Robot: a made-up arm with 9 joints. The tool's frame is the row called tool.
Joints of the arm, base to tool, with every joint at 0 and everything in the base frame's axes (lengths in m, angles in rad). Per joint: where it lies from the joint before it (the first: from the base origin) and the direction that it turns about. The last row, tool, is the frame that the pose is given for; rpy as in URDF.
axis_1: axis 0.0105 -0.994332 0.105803 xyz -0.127 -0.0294 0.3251
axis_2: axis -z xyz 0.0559 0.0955 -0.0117
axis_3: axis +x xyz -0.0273 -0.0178 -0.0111
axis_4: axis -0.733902 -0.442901 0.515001 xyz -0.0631 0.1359 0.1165
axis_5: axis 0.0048 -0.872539 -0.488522 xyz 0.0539 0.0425 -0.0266
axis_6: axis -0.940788 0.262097 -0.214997 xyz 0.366 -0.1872 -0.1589
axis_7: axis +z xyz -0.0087 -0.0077 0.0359
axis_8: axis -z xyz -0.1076 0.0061 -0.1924
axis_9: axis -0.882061 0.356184 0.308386 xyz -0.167 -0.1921 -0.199
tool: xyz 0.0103 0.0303 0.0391 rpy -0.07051 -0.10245 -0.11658
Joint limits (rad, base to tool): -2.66..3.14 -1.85..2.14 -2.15..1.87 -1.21..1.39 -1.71..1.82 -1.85..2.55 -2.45..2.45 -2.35..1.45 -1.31..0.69
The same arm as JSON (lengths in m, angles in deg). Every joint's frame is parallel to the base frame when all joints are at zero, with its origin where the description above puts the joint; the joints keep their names.
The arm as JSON. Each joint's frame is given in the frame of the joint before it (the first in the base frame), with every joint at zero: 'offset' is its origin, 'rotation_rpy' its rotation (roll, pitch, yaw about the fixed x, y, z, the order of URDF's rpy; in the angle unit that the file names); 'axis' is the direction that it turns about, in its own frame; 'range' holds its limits. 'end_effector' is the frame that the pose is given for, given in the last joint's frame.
{
  "length_unit": "m",
  "angle_unit": "deg",
  "chain": [
    {
      "id": "axis_1",
      "offset": [
        -0.127,
        -0.0294,
        0.3251
      ],
      "rotation_rpy": [
        0.0,
        0.0,
        0.0
      ],
      "axis": [
        0.0105,
        -0.994332,
        0.105803
      ],
      "range": [
        -152.41,
        179.91
      ]
    },
    {
      "id": "axis_2",
      "offset": [
        0.0559,
        0.0955,
        -0.0117
      ],
      "rotation_rpy": [
        0.0,
        0.0,
        0.0
      ],
      "axis": "-z",
      "range": [
        -106.0,
        122.61
      ]
    },
    {
      "id": "axis_3",
      "offset": [
        -0.0273,
        -0.0178,
        -0.0111
      ],
      "rotation_rpy": [
        0.0,
        0.0,
        0.0
      ],
      "axis": "+x",
      "range": [
        -123.19,
        107.14
      ]
    },
    {
      "id": "axis_4",
      "offset": [
        -0.0631,
        0.1359,
        0.1165
      ],
      "rotation_rpy": [
        0.0,
        0.0,
        0.0
      ],
      "axis": [
        -0.733902,
        -0.442901,
        0.515001
      ],
      "range": [
        -69.33,
        79.64
      ]
    },
    {
      "id": "axis_5",
      "offset": [
        0.0539,
        0.0425,
        -0.0266
      ],
      "rotation_rpy": [
        0.0,
        0.0,
        0.0
      ],
      "axis": [
        0.0048,
        -0.872539,
        -0.488522
      ],
      "range": [
        -97.98,
        104.28
      ]
    },
    {
      "id": "axis_6",
      "offset": [
        0.366,
        -0.1872,
        -0.1589
      ],
      "rotation_rpy": [
        0.0,
        0.0,
        0.0
      ],
      "axis": [
        -0.940788,
        0.262097,
        -0.214997
      ],
      "range": [
        -106.0,
        146.1
      ]
    },
    {
      "id": "axis_7",
      "offset": [
        -0.0087,
        -0.0077,
        0.0359
      ],
      "rotation_rpy": [
        0.0,
        0.0,
        0.0
      ],
      "axis": "+z",
      "range": [
        -140.37,
        140.37
      ]
    },
    {
      "id": "axis_8",
      "offset": [
        -0.1076,
        0.0061,
        -0.1924
      ],
      "rotation_rpy": [
        0.0,
        0.0,
        0.0
      ],
      "axis": "-z",
      "range": [
        -134.65,
        83.08
      ]
    },
    {
      "id": "axis_9",
      "offset": [
        -0.167,
        -0.1921,
        -0.199
      ],
      "rotation_rpy": [
        0.0,
        0.0,
        0.0
      ],
      "axis": [
        -0.882061,
        0.356184,
        0.308386
      ],
      "range": [
        -75.06,
        39.53
      ]
    }
  ],
  "end_effector": {
    "offset": [
      0.0103,
      0.0303,
      0.0391
    ],
    "rotation_rpy": [
      -4.04,
      -5.87,
      -6.68
    ]
  }
}

